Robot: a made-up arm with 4 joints.
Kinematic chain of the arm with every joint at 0, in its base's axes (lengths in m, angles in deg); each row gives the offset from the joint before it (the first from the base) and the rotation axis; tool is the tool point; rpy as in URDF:
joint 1: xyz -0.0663 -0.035 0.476 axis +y
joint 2: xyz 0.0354 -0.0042 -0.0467 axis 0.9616 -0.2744 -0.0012
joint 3: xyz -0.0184 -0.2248 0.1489 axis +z
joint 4: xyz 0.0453 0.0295 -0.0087 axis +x
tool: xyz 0.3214 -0.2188 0.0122 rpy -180 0 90
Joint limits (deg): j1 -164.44..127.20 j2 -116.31..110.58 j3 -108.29..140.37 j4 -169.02..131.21
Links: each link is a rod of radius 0.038 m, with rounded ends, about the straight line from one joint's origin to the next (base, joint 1, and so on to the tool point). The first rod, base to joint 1, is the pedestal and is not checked.
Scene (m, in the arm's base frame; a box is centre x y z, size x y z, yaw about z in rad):
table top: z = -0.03
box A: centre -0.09 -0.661 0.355 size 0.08 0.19 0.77 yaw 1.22
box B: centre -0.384 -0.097 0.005 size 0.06 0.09 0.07 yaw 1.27
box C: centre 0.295 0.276 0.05 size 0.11 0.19 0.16 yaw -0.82
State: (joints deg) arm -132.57 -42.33 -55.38 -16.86
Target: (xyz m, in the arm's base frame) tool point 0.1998 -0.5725 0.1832
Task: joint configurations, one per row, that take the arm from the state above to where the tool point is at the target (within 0.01 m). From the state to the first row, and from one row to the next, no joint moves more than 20 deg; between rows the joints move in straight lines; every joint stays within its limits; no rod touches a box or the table.
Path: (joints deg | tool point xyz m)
1: -136.05 -24.36 -46.71 -18.88 | -0.4648 -0.5138 0.3237
2: -139.52 -6.40 -38.04 -20.90 | -0.3803 -0.5965 0.4296
3: -143.00 11.57 -29.38 -22.92 | -0.3159 -0.6262 0.5501
4: -146.47 29.54 -20.71 -24.94 | -0.2809 -0.6106 0.6656
5: -149.95 47.50 -12.04 -26.96 | -0.2755 -0.5636 0.7590
6: -153.42 65.47 -3.37 -28.98 | -0.2921 -0.5011 0.8211
7: -145.16 65.39 -23.01 -20.38 | -0.1131 -0.5195 0.9337
8: -136.90 65.31 -42.65 -11.78 | 0.1035 -0.5112 0.9517
9: -128.63 65.23 -62.29 -3.19 | 0.3055 -0.4754 0.8721
10: -120.37 65.16 -81.93 5.41 | 0.4483 -0.4153 0.7174
11: -112.11 65.08 -101.57 14.01 | 0.5065 -0.3377 0.5269
12: -97.47 58.60 -98.74 5.88 | 0.4510 -0.4236 0.3653
13: -82.83 52.13 -95.91 -2.25 | 0.3414 -0.5029 0.2446
14: -68.19 45.66 -93.08 -10.37 | 0.1999 -0.5725 0.1832

